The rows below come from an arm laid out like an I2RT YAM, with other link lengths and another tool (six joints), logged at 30 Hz.
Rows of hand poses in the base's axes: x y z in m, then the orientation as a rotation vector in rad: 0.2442 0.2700 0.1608 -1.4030 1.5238 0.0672; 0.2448 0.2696 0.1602 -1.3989 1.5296 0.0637; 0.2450 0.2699 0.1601 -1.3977 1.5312 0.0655; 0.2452 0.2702 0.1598 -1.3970 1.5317 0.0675; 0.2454 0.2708 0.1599 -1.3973 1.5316 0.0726; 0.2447 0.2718 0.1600 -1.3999 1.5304 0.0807; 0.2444 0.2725 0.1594 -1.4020 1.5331 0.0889; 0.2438 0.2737 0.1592 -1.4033 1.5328 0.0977; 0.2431 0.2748 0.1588 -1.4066 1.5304 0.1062; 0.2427 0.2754 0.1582 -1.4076 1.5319 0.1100; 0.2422 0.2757 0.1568 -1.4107 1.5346 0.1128; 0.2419 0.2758 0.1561 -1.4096 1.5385 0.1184; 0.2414 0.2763 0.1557 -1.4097 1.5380 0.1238; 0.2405 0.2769 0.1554 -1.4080 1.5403 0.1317; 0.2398 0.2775 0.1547 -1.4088 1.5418 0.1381; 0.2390 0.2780 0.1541 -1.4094 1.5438 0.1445; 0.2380 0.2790 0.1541 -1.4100 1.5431 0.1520; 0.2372 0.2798 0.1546 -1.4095 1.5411 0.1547; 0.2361 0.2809 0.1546 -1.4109 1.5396 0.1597; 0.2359 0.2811 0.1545 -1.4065 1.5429 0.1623; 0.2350 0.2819 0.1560 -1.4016 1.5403 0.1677; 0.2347 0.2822 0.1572 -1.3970 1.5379 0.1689
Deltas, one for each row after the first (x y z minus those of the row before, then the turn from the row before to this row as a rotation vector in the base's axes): 0.0006 -0.0004 -0.0006 -0.0008 0.0014 -0.0064; 0.0002 0.0003 -0.0001 0.0013 0.0018 -0.0006; 0.0002 0.0003 -0.0003 0.0014 0.0012 0.0002; 0.0002 0.0006 0.0001 0.0025 0.0025 0.0024; -0.0007 0.0010 0.0001 0.0028 0.0038 0.0054; -0.0003 0.0007 -0.0006 0.0019 0.0066 0.0033; -0.0006 0.0012 -0.0002 0.0037 0.0045 0.0046; -0.0007 0.0011 -0.0004 0.0028 0.0034 0.0065; -0.0004 0.0006 -0.0006 0.0007 0.0033 0.0015; -0.0005 0.0003 -0.0014 -0.0016 0.0042 0.0016; -0.0003 0.0001 -0.0007 0.0023 0.0054 -0.0001; -0.0005 0.0005 -0.0004 0.0028 0.0024 0.0025; -0.0009 0.0006 -0.0003 0.0044 0.0053 0.0013; -0.0007 0.0006 -0.0007 0.0022 0.0046 0.0024; -0.0008 0.0005 -0.0006 0.0021 0.0049 0.0021; -0.0010 0.0010 0.0000 0.0036 0.0035 0.0038; -0.0008 0.0008 0.0005 0.0024 -0.0002 0.0017; -0.0011 0.0011 0.0000 0.0021 0.0018 0.0035; -0.0002 0.0002 -0.0001 0.0031 0.0027 -0.0028; -0.0009 0.0008 0.0015 0.0069 -0.0003 0.0007; -0.0003 0.0003 0.0012 0.0045 -0.0022 -0.0010
